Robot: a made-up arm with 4 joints.
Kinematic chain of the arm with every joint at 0, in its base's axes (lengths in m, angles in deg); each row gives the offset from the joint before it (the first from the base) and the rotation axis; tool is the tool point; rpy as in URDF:
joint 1: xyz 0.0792 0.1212 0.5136 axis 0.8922 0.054 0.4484
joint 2: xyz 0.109 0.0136 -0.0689 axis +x
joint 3: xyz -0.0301 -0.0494 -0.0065 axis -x
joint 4: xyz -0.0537 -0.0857 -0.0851 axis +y
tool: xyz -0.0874 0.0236 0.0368 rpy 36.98 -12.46 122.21
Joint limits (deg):
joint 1: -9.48..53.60
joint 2: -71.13..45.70
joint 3: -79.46..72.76
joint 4: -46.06..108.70
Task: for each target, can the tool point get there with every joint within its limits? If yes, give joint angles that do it. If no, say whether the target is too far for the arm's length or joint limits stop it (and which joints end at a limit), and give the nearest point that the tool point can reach.
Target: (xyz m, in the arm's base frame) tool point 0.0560 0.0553 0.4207
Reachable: yes | joints 41.20 -12.85 31.00 16.45
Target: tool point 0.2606 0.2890 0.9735
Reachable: no: too far | nearest point 0.1535 0.1577 0.5644 | short by 0.443 m
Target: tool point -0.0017 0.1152 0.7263
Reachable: no: joint limits stop it (at a limit: joint 1, joint 2, joint 3, joint 4) | nearest point 0.0148 0.1120 0.6273 | short by 0.100 m
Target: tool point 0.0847 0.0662 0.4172
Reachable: yes | joints 34.84 -25.01 -26.80 43.29
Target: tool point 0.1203 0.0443 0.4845
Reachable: yes | joints 3.75 -59.35 -62.47 75.49
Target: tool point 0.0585 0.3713 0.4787
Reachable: no: joint limits stop it (at a limit: joint 1, joint 2, joint 3, joint 4) | nearest point 0.1182 0.2804 0.4445 | short by 0.114 m
